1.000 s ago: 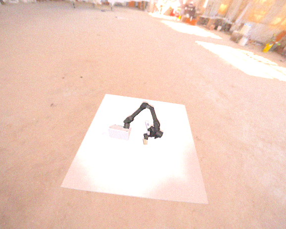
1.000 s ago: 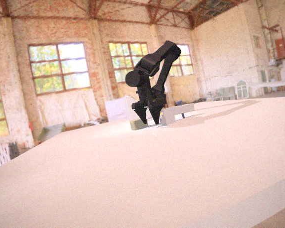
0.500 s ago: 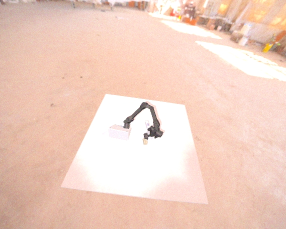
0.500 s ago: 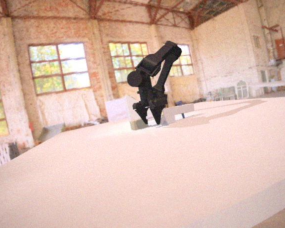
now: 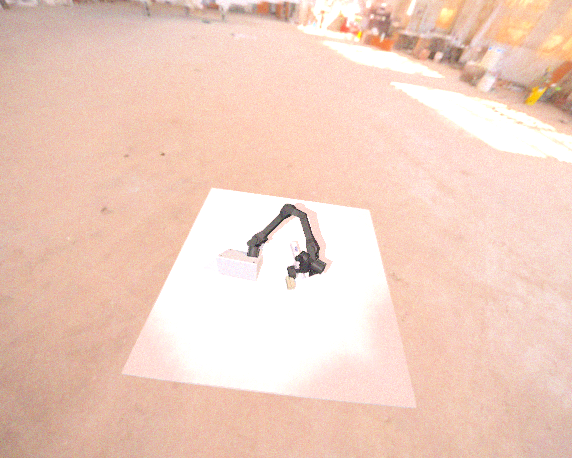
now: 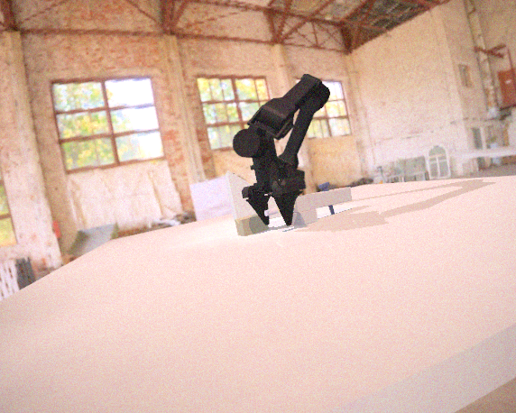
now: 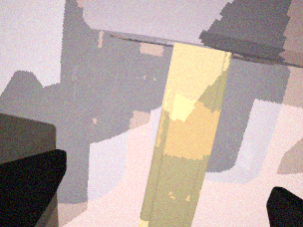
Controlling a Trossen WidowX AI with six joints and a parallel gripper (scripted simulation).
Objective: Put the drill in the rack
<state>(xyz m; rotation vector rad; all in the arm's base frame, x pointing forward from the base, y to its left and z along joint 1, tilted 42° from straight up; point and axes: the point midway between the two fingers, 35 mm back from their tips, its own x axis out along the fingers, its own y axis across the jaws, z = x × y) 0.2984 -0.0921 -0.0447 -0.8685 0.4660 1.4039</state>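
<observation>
Now: gripper tip 40 mm to the right of the yellow drill, 30 mm below it and 10 mm past it. Round my gripper tip: long pale block: 140 mm to the left, 30 mm behind, 20 mm above; tan rack: 70 mm behind, 40 mm to the right, 10 mm above; blue-violet key: 160 mm to the left, 40 mm behind, 40 mm above.
</observation>
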